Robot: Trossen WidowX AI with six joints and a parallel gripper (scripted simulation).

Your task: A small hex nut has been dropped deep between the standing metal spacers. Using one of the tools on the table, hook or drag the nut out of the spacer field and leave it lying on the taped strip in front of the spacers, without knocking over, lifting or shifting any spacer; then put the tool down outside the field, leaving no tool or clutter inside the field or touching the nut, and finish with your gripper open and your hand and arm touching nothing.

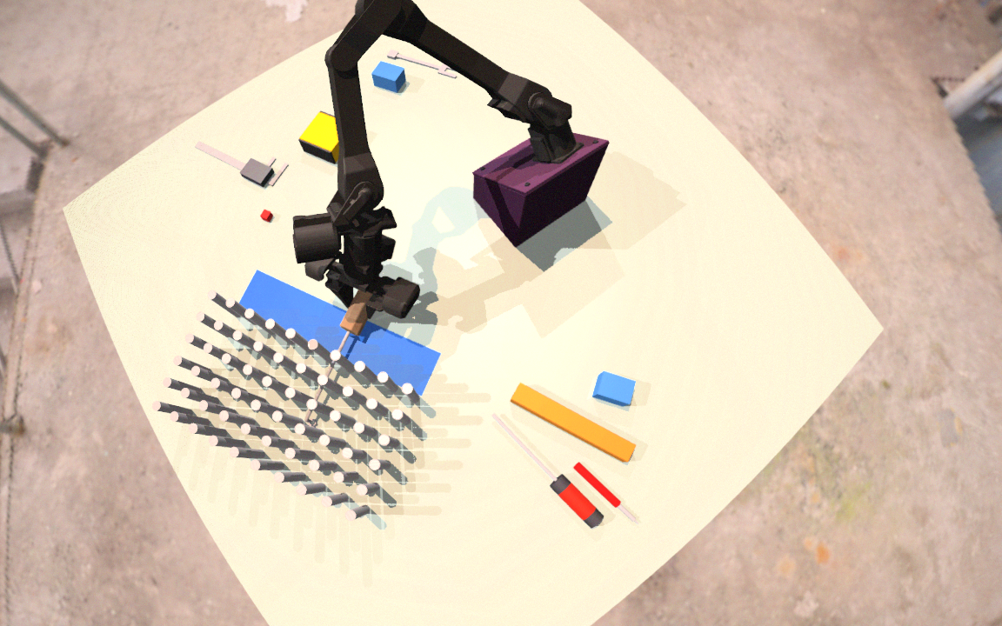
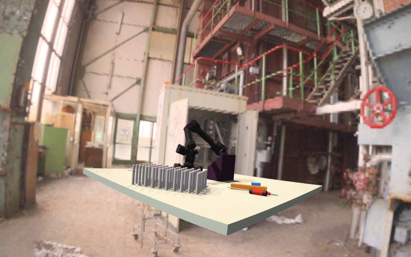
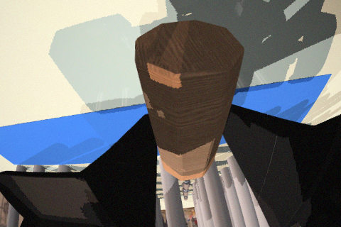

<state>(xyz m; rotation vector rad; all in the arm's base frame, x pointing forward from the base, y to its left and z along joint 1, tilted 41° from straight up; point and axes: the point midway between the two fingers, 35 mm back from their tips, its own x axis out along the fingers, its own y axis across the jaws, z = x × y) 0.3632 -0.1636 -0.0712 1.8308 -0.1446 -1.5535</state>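
Right now my gripper tip is 6 cm short of the blue taped strip, 2 cm to the left of it and 2 cm above it. Also, from my gripper tip: yellow block (19 cm behind, 33 cm to the right); red cube (1 cm ahead, 29 cm to the right, 1 cm below); thin-shafted tool (9 cm ahead, 4 cm to the left).
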